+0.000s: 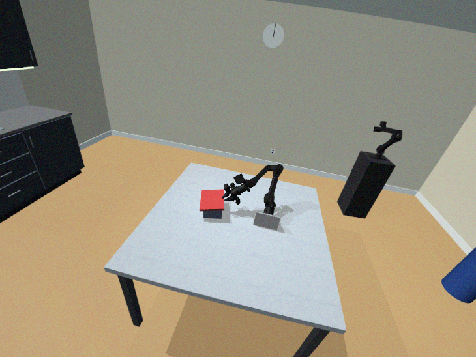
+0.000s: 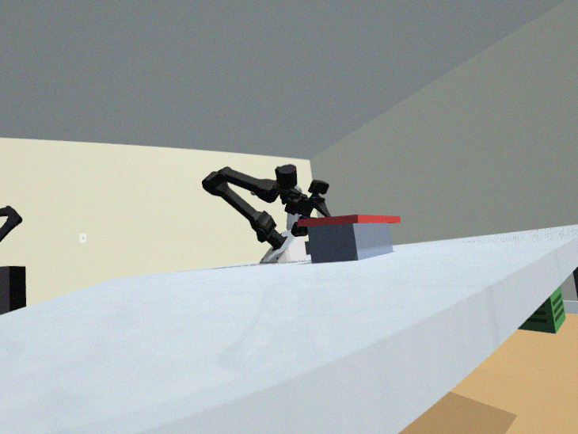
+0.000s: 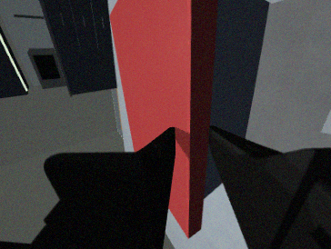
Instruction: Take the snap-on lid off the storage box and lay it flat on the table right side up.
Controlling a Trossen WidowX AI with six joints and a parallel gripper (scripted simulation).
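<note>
The red lid is 8 cm ahead of my gripper tip and 1 cm to the left of it. Also, from my gripper tip: grey storage box 7 cm ahead, 6 cm below, 1 cm to the left.
</note>
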